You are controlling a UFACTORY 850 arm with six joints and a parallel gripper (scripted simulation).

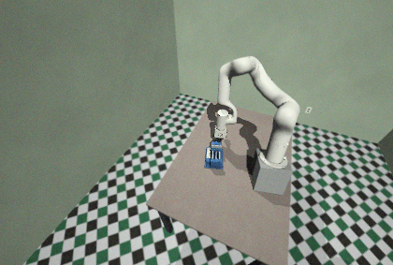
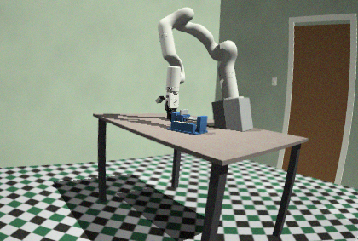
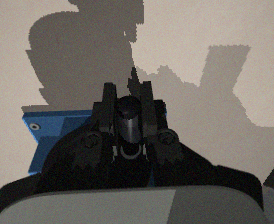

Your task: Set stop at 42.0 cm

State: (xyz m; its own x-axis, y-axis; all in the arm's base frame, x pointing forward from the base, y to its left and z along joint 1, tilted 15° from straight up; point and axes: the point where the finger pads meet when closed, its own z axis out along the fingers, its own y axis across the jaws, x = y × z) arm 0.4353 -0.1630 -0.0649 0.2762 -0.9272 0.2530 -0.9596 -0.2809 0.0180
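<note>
Right now my hand is 12 cm to the right of the stop block and 2 cm below it.
</note>
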